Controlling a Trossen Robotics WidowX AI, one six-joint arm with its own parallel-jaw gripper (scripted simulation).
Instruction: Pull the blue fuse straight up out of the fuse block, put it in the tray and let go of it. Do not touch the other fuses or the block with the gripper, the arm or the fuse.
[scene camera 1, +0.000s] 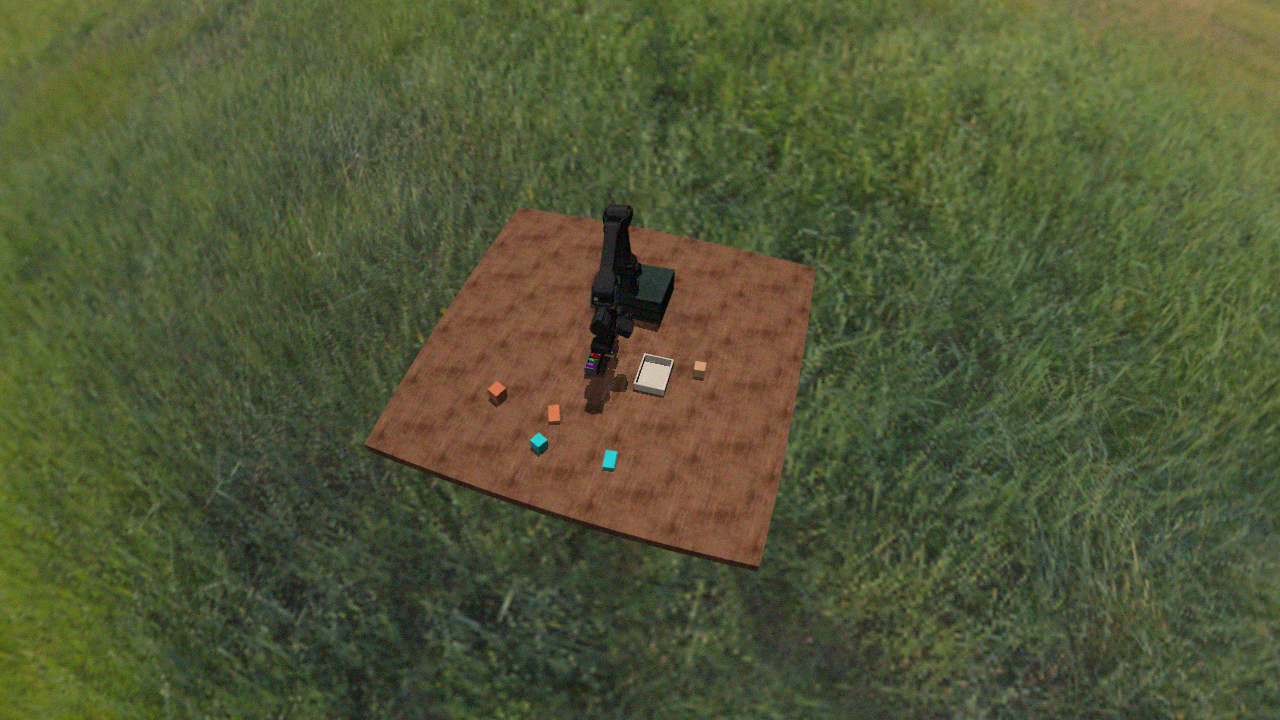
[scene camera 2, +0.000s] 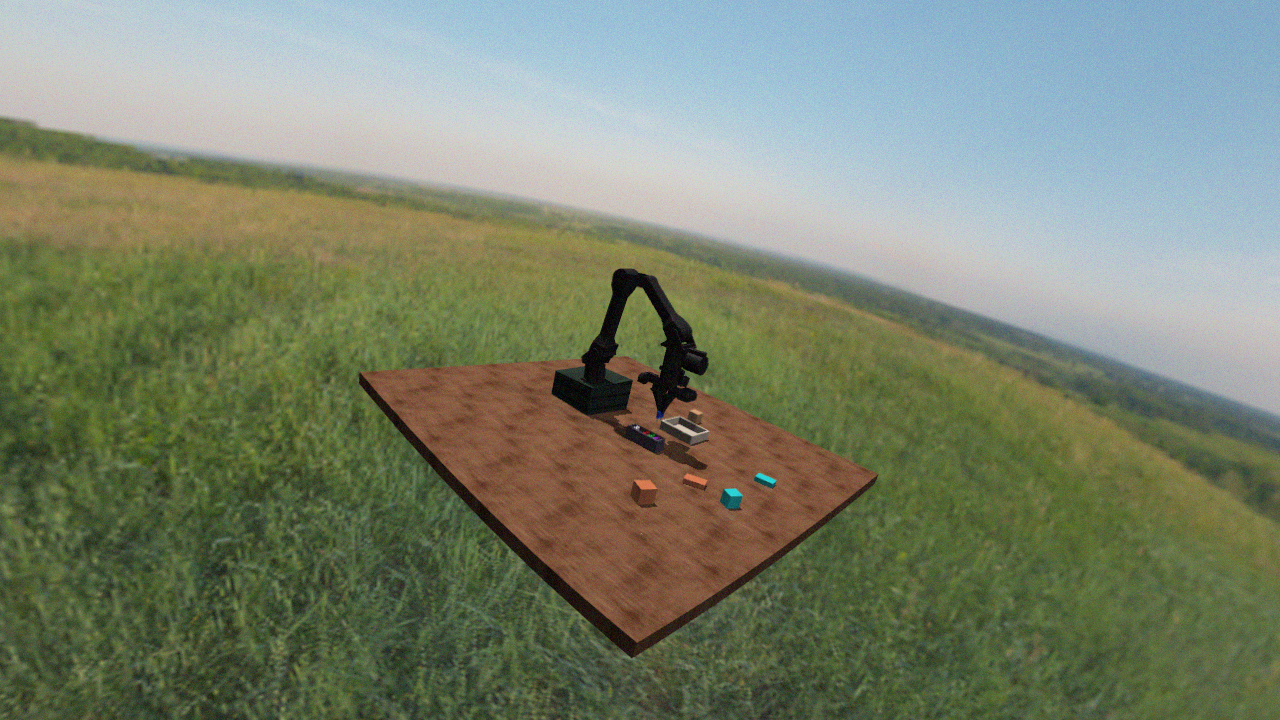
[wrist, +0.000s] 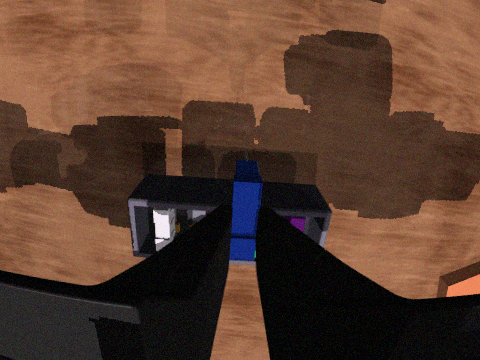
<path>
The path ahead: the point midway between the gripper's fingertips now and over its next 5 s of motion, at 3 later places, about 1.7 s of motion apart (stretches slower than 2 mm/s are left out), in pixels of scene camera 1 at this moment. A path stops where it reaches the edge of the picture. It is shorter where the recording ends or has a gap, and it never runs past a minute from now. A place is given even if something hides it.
My gripper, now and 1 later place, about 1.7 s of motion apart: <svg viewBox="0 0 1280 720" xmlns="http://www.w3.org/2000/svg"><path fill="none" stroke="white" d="M607 346L654 364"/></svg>
</path>
